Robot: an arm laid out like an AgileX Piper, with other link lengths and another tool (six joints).
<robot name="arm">
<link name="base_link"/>
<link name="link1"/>
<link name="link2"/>
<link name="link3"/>
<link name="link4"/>
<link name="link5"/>
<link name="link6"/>
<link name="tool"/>
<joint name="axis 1" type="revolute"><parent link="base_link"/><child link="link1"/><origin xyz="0.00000 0.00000 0.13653"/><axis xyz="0 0 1"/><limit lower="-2.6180" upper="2.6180"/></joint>
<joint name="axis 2" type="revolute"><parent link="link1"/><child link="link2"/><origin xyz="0.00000 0.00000 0.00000" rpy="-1.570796 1.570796 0.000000"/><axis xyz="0 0 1"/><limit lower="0.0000" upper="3.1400"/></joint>
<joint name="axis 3" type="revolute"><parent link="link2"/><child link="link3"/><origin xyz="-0.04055 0.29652 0.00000" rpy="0.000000 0.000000 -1.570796"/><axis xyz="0 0 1"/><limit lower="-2.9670" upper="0.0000"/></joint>
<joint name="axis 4" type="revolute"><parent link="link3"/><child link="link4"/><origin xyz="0.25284 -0.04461 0.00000" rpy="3.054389 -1.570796 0.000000"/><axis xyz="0 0 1"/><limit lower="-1.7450" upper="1.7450"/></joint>
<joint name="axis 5" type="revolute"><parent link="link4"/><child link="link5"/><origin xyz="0.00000 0.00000 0.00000" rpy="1.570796 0.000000 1.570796"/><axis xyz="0 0 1"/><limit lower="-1.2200" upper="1.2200"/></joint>
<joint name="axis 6" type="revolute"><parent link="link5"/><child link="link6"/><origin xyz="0.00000 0.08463 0.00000" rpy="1.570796 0.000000 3.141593"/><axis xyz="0 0 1"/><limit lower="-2.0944" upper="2.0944"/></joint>
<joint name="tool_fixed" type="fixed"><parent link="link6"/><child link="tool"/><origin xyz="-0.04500 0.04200 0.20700" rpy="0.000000 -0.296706 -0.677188"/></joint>
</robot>
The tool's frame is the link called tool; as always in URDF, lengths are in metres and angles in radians.
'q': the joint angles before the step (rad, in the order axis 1, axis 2, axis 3, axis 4, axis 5, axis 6). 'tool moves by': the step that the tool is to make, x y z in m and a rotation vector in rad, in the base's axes. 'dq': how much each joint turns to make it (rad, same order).
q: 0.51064 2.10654 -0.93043 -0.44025 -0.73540 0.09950
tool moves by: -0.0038 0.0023 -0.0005 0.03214 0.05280 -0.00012
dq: -0.00010 -0.00004 -0.00004 -0.03761 0.00615 0.08414
